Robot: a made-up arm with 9 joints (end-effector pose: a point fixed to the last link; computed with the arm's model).
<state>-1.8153 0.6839 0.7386 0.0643 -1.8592 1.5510 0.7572 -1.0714 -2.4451</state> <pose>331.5 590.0 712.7 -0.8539 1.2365 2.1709</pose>
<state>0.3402 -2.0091 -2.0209 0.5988 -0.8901 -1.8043 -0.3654 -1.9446 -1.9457</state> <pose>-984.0 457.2 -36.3 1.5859 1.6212 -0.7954</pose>
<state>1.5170 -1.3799 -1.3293 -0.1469 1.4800 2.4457 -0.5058 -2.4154 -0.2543</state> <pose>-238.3 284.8 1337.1 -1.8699 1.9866 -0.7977</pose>
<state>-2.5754 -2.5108 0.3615 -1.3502 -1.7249 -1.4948 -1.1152 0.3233 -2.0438</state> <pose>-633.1 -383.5 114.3 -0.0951 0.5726 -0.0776</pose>
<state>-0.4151 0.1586 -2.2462 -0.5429 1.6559 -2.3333 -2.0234 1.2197 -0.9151</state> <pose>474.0 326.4 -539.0 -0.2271 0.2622 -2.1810</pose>
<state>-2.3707 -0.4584 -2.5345 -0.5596 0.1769 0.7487 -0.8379 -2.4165 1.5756</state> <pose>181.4 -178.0 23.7 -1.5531 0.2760 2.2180</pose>
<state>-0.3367 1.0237 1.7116 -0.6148 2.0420 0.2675 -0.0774 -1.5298 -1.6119</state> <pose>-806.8 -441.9 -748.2 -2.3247 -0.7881 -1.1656</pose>
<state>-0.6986 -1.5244 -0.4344 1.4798 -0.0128 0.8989 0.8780 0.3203 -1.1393</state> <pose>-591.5 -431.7 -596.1 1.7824 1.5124 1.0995</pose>
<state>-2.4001 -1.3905 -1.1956 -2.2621 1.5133 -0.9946 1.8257 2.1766 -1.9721</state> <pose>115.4 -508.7 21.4 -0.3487 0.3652 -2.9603</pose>
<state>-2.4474 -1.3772 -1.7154 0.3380 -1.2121 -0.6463 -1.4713 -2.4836 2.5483</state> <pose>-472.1 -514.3 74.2 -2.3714 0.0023 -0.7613</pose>
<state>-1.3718 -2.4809 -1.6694 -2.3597 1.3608 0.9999 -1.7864 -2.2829 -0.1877</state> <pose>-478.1 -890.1 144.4 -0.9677 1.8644 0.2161</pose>
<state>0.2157 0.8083 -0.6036 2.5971 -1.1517 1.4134 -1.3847 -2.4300 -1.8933</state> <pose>-461.2 8.3 -343.4 -1.7888 -1.0499 -1.2102</pose>
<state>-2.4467 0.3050 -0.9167 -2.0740 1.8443 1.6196 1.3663 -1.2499 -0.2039</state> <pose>-731.7 -523.4 473.1 1.4256 1.9381 0.0966</pose>
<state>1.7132 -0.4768 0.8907 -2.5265 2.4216 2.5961 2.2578 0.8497 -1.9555</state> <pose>-484.4 -338.4 169.5 -1.5980 -0.7964 1.3543</pose>
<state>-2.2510 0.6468 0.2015 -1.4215 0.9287 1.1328 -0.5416 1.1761 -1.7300</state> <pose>-623.3 -175.1 700.0 -2.9969 0.4377 0.7320</pose>
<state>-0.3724 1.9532 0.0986 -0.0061 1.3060 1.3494 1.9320 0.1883 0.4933</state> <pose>-835.9 -511.1 -533.3 -0.0292 -0.0599 -0.2597</pose>
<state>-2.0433 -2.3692 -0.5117 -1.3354 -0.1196 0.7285 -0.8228 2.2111 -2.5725</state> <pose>-430.1 -892.8 -236.1 1.2037 1.3184 1.5382</pose>
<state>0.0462 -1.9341 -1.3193 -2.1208 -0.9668 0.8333 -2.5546 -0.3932 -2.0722</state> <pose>-789.1 473.8 -413.6 -2.1326 -1.5427 -1.0173</pose>
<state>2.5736 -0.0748 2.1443 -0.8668 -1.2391 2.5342 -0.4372 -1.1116 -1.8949</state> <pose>433.8 247.7 944.6 -0.5410 0.7625 0.7097</pose>
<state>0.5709 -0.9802 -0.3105 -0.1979 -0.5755 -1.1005 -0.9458 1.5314 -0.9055</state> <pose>-160.2 315.7 -14.9 0.9316 0.4449 2.5840</pose>
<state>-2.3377 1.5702 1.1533 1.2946 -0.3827 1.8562 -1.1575 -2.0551 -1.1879</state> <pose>98.9 449.9 504.1 2.0808 -2.0128 -1.0594</pose>
